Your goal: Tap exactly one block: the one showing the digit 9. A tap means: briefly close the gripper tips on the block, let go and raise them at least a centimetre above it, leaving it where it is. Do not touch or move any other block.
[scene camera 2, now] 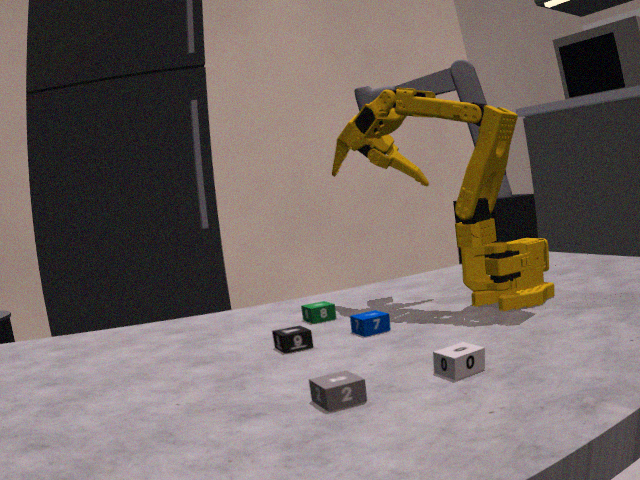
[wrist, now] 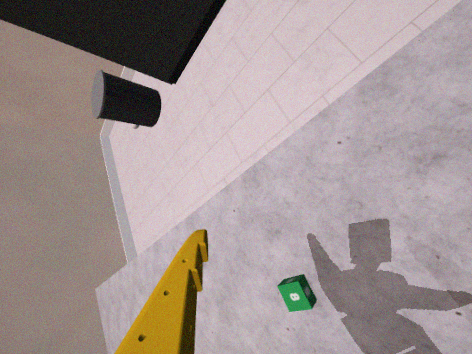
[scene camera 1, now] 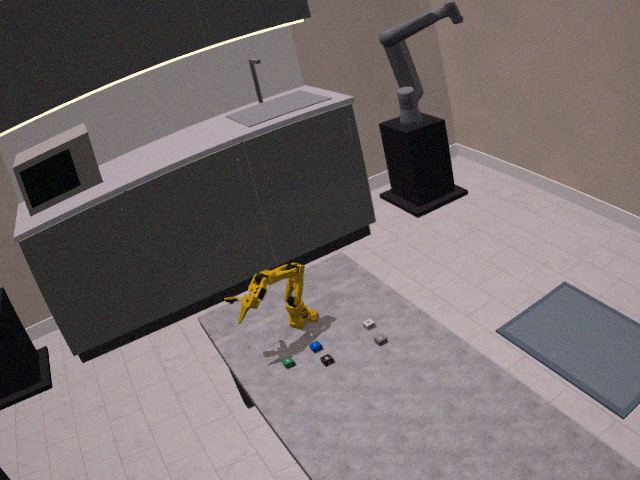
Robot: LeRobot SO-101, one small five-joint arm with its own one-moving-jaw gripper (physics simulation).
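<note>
The black block with the digit 9 [scene camera 1: 326, 359] [scene camera 2: 292, 339] lies on the table top, near the blue and green blocks and apart from both. It does not show in the wrist view. My gripper [scene camera 1: 233, 310] [scene camera 2: 381, 179] is wide open and empty, high above the table. It is off to the side of the black block, in scene camera 1 up and left of it. In the wrist view one notched jaw shows; the moving jaw is out of the picture.
A green block 8 [scene camera 1: 288, 362] [scene camera 2: 318, 312] [wrist: 296, 293], a blue block 7 [scene camera 1: 315, 346] [scene camera 2: 370, 323], a grey block 2 [scene camera 1: 381, 339] [scene camera 2: 337, 391] and a white block 0 [scene camera 1: 368, 323] [scene camera 2: 459, 361] stand apart on the table. The arm's shadow falls near the green block.
</note>
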